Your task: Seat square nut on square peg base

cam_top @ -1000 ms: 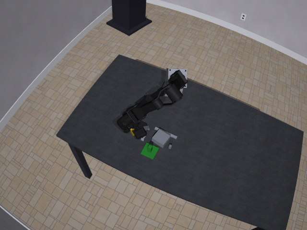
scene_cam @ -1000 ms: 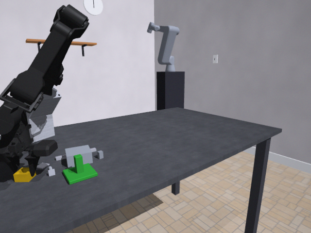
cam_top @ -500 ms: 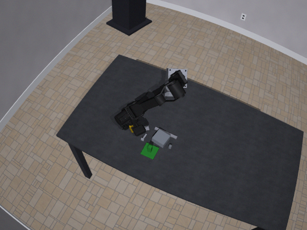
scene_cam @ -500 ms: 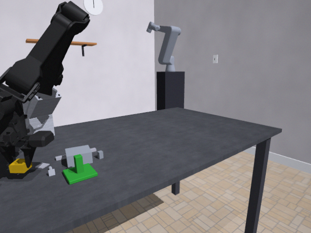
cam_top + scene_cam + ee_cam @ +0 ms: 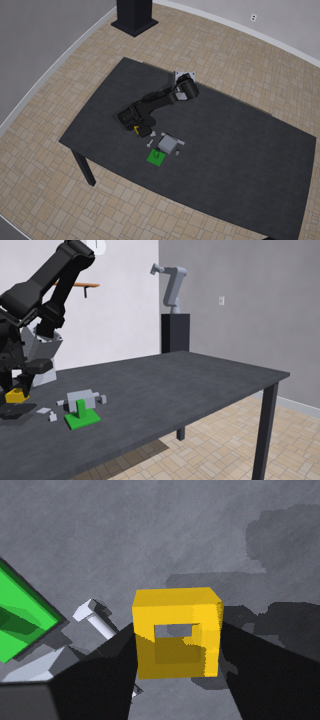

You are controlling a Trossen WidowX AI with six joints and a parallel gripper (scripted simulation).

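My hand is 16 cm to the right of the grey square nut, 10 cm above it and 6 cm past it. Round my hand: flat tile (12 cm below, 7 cm behind, 4 cm to the left).
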